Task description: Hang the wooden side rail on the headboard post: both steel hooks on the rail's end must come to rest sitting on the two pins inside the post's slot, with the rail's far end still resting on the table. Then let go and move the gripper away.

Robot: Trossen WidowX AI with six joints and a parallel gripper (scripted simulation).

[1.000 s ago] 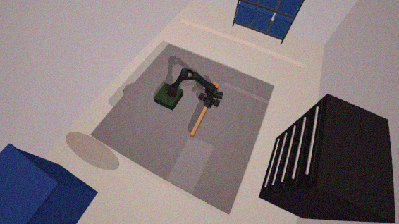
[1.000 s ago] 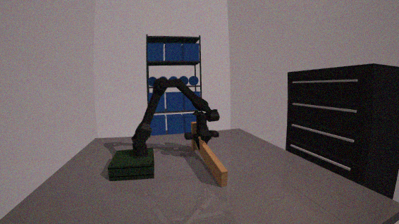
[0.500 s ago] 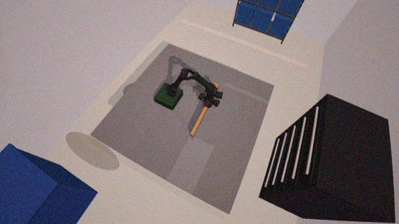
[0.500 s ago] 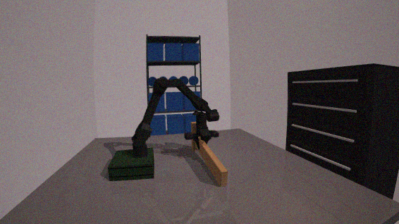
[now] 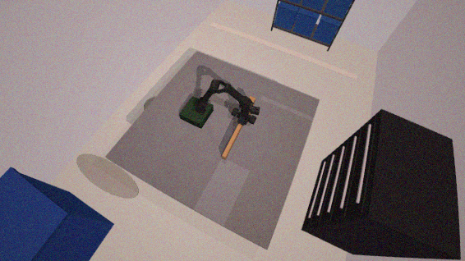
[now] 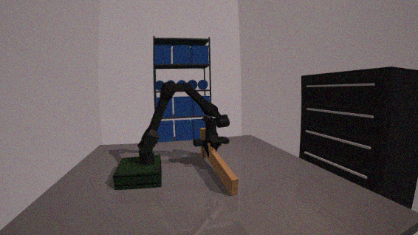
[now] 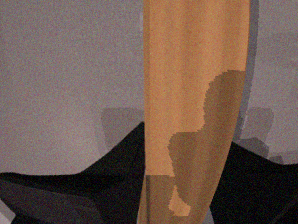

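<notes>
My gripper tip is now 2 cm short of the headboard post, 13 cm to the right of it and 4 cm below it.
</notes>
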